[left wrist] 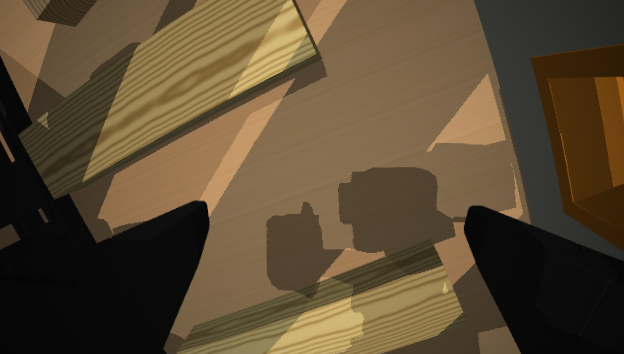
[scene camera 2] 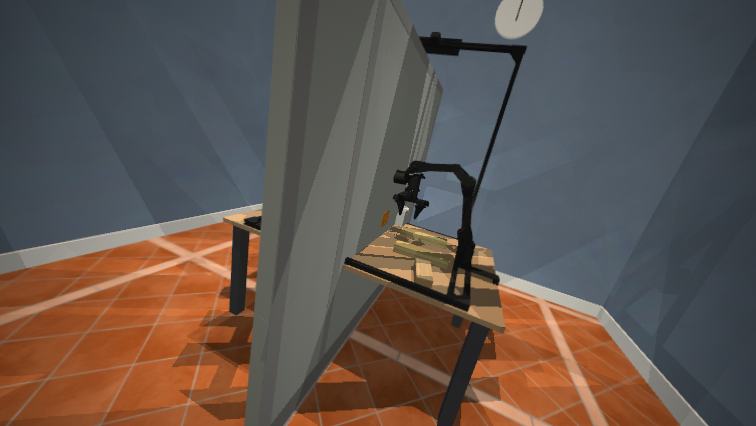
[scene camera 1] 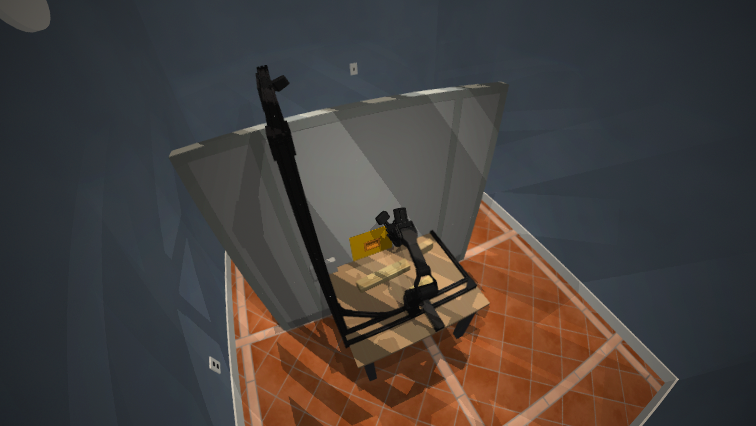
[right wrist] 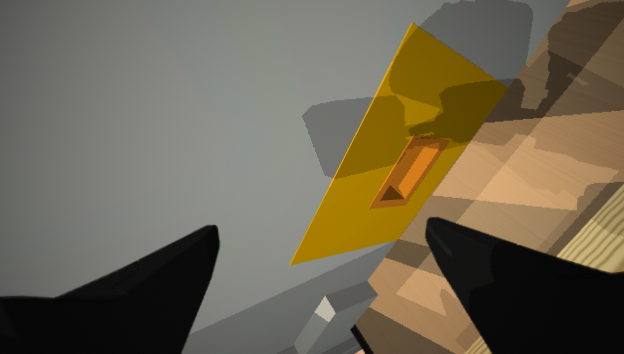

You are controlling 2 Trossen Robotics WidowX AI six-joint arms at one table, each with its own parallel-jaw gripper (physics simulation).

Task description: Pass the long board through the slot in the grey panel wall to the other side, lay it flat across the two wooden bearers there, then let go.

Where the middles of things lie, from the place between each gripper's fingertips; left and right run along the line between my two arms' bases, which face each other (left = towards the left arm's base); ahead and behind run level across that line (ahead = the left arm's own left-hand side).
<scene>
The orange-framed slot [left wrist: 574, 86] is 30 mm behind my left hand, 140 mm to the right of it and 50 mm below it. The rest, counted from my left hand: yellow slot surround [scene camera 1: 357, 242] (30 mm behind, 170 mm to the right, 40 mm below).
Right now my right hand is 20 cm above the yellow slot surround, 9 cm to the right of it and 3 cm past it. Round my right hand: orange-framed slot: 21 cm below, 11 cm to the left, 3 cm behind.
</scene>
